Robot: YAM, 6 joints.
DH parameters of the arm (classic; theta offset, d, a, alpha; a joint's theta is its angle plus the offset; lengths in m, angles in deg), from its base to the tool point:
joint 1: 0 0.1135 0.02 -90
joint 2: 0 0 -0.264 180
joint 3: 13.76 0 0.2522 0
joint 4: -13.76 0 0.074 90
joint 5: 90 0 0 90
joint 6: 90 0.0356 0 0
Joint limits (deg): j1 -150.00..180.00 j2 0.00..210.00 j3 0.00..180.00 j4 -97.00..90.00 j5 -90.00..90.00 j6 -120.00..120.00
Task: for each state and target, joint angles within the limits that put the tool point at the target. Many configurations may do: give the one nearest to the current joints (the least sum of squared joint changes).
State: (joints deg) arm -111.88 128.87 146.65 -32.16 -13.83 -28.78
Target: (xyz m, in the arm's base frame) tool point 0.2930 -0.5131 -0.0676
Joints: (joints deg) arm -61.07 182.15 147.73 -14.75 -13.44 -28.78
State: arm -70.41 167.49 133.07 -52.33 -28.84 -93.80
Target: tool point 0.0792 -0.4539 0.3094
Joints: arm -82.27 126.88 131.74 -70.69 -29.29 -93.80
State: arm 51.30 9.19 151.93 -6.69 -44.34 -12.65
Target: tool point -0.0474 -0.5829 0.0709
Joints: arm 88.12 0.00 179.39 -8.28 -52.43 -12.65
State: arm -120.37 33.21 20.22 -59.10 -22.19 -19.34
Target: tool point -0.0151 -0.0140 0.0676
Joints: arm -134.26 36.07 0.52 -65.08 1.68 -19.34
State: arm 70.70 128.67 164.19 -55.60 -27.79 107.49
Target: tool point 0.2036 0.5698 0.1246
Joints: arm 68.97 167.29 159.68 -36.39 -23.99 107.49
